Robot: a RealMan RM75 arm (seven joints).
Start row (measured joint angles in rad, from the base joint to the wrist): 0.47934, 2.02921, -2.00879, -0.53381, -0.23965, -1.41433, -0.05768
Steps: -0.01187, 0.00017, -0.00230, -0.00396, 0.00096, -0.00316, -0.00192; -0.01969, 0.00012, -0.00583, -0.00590, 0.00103, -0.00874, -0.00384; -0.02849, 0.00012, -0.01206, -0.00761, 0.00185, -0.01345, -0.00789; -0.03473, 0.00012, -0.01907, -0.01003, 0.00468, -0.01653, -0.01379; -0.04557, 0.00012, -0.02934, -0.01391, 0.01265, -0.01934, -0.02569; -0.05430, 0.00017, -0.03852, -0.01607, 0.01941, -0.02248, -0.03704; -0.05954, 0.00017, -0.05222, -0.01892, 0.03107, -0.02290, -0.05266; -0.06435, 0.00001, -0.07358, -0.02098, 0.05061, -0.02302, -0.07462; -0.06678, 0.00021, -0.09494, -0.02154, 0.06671, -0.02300, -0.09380; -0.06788, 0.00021, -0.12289, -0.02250, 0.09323, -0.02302, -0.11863; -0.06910, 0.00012, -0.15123, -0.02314, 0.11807, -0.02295, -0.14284
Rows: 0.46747, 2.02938, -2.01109, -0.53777, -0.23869, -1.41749, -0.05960; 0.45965, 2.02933, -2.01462, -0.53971, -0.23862, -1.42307, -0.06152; 0.45085, 2.02933, -2.02085, -0.54142, -0.23780, -1.42778, -0.06557; 0.44461, 2.02933, -2.02786, -0.54384, -0.23497, -1.43086, -0.07147; 0.43377, 2.02933, -2.03813, -0.54772, -0.22700, -1.43367, -0.08337; 0.42504, 2.02938, -2.04731, -0.54988, -0.22024, -1.43681, -0.09472; 0.41980, 2.02938, -2.06101, -0.55273, -0.20858, -1.43723, -0.11034; 0.41499, 2.02922, -2.08237, -0.55479, -0.18904, -1.43735, -0.13230; 0.41256, 2.02942, -2.10373, -0.55535, -0.17294, -1.43733, -0.15148; 0.41146, 2.02942, -2.13168, -0.55631, -0.14642, -1.43735, -0.17631; 0.41024, 2.02933, -2.16002, -0.55695, -0.12158, -1.43728, -0.20052
